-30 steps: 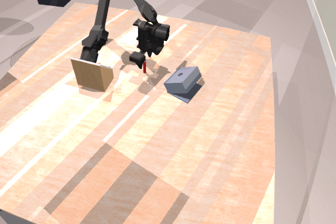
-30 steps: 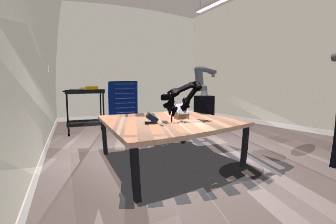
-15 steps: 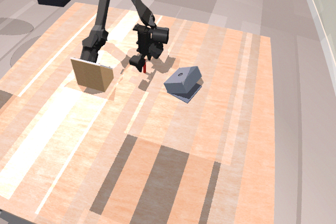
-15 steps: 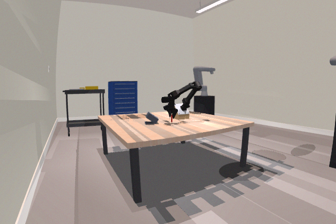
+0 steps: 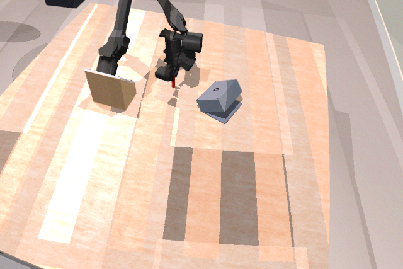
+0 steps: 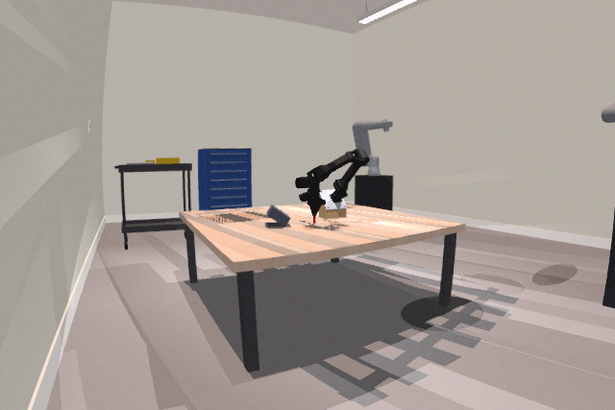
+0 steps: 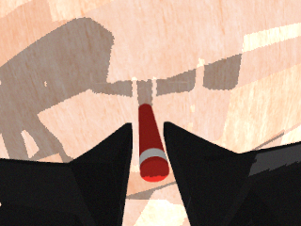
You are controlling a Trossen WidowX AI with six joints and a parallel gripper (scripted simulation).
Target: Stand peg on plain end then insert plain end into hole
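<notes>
The grey sloped panel is 19 cm ahead of my gripper tip, 5 cm to the right of it and 1 cm above it. The rest, counted from my gripper tip: red peg (2 cm above).
</notes>
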